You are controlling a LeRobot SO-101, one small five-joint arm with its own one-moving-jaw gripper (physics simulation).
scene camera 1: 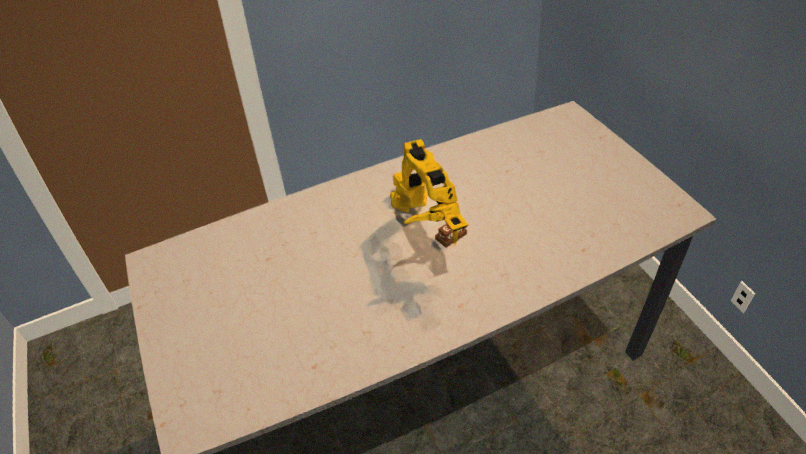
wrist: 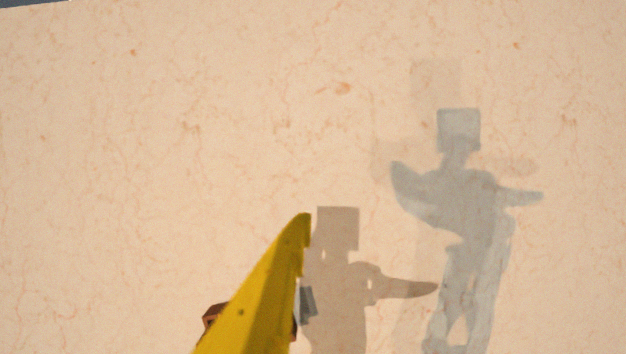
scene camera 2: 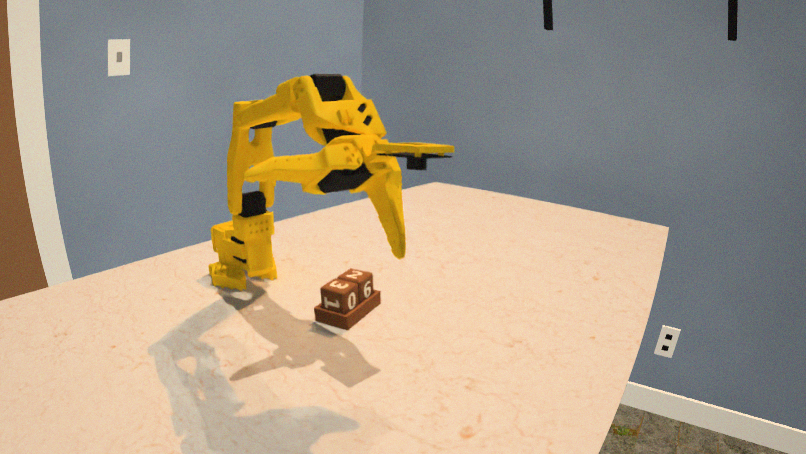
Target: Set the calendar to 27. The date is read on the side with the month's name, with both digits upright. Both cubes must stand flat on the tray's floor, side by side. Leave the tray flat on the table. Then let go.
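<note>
The brown calendar tray [scene camera 1: 448,242] [scene camera 2: 363,311] lies flat on the table, with two brown cubes side by side in it. In scene camera 2, the left cube [scene camera 2: 338,296] shows 3 on top, a sideways 1 on its end face and 0 on the long side. The right cube [scene camera 2: 363,283] shows 2 on top and 6 on the long side. No month's name can be made out. My gripper [scene camera 1: 430,232] [scene camera 2: 323,215] is fully open and empty, above the calendar. In the wrist view, the fixed jaw [wrist: 265,290] hides most of the calendar; brown parts show on both sides of it.
The arm's yellow base [scene camera 1: 408,194] [scene camera 2: 245,253] stands behind the calendar, near the table's back edge. The pale table [scene camera 1: 270,338] [scene camera 2: 507,338] [wrist: 150,175] carries shadows of the arm. A blue wall [scene camera 1: 394,67] rises behind it.
</note>
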